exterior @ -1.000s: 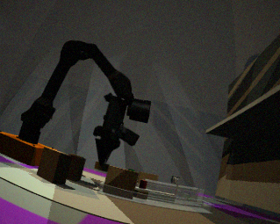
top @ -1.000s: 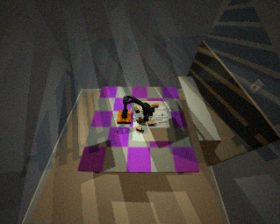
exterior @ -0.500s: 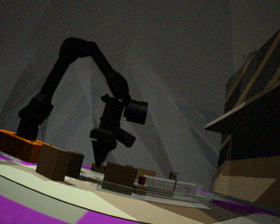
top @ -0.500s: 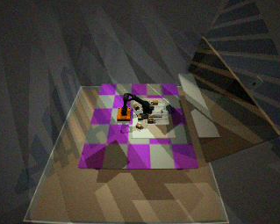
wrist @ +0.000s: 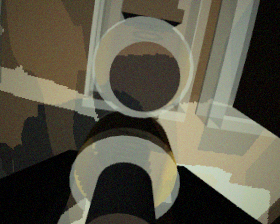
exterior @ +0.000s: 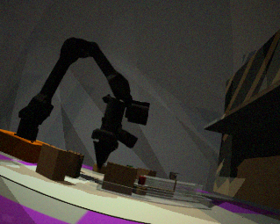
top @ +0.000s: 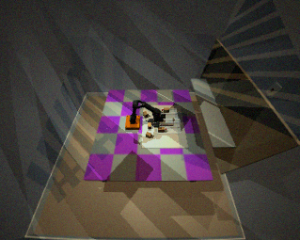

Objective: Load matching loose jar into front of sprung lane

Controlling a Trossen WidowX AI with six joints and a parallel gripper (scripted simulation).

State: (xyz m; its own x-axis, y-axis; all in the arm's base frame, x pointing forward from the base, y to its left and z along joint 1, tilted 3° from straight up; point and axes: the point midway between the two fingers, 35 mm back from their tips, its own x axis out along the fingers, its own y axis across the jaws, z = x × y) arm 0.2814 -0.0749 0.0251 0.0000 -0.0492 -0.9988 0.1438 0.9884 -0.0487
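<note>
My gripper tip is 20 cm short of the clear lane tray and 3 cm above it.
</note>
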